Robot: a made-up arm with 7 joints.
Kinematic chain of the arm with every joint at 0, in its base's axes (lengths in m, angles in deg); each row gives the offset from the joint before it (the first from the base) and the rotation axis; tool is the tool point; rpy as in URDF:
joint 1: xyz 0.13 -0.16 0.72 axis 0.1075 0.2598 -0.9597
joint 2: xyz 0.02 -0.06 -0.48 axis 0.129 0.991 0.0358
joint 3: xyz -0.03 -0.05 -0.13 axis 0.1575 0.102 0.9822
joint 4: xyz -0.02 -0.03 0 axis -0.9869 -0.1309 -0.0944
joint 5: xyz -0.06 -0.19 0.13 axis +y
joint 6: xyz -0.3 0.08 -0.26 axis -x
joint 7: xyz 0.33 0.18 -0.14 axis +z
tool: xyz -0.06 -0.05 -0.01 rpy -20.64 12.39 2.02
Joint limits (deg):
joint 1: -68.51..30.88
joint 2: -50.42..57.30
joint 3: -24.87..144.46
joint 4: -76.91..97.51
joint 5: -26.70..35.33
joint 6: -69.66..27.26
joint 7: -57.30..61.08
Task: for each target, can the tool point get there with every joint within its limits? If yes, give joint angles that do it. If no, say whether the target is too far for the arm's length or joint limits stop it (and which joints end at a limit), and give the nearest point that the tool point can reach.
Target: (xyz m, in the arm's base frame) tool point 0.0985 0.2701 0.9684
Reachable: no: joint limits stop it (at a limit: joint 1, joint 2, joint 4, joint 5, joint 7) | nearest point -0.0875 0.1140 0.5533 | short by 0.481 m
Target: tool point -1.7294 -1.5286 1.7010
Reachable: no: too far | nearest point -0.3773 -0.4275 0.4583 | short by 2.141 m
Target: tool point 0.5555 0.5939 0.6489
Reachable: no: joint limits stop it (at a limit: joint 1, joint 2, joint 3, joint 4, joint 6, joint 7) | nearest point 0.5667 0.2976 0.4728 | short by 0.345 m
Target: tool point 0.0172 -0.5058 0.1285
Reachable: yes | joints -35.27 37.59 19.00 10.14 28.72 -33.28 30.71
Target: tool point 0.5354 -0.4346 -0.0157
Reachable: yes | joints -37.96 -19.73 94.74 38.57 29.89 -27.59 -44.05
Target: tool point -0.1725 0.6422 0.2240
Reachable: no: joint limits stop it (at a limit: joint 1, joint 3, joint 6, joint 7) | nearest point -0.1785 0.2470 0.2248 | short by 0.395 m
